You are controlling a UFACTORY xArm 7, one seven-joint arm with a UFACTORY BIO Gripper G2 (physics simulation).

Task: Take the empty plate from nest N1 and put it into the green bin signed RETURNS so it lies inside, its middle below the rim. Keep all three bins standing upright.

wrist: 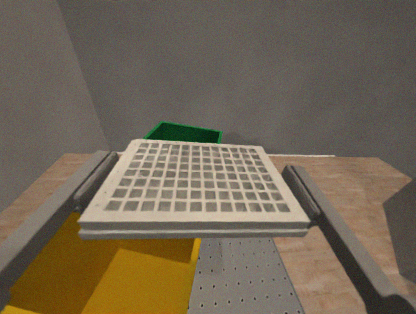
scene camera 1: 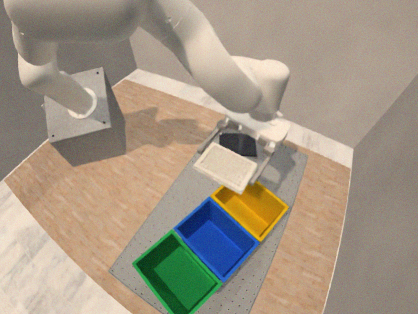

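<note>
The cream plate with a grid of square wells is held roughly level. My gripper is shut on its two opposite sides. In the scene view the plate appears just beyond a corner of the yellow bin; in the wrist view it is above that bin's level. The green bin stands upright at the near end of the row; in the wrist view the plate hides most of it. Its sign is not readable. The dark nest block shows behind the plate, partly hidden by the gripper.
The yellow bin and the blue bin stand upright in a row with the green one on the grey perforated board. The blue bin lies between the other two. The robot's grey pedestal is at the left.
</note>
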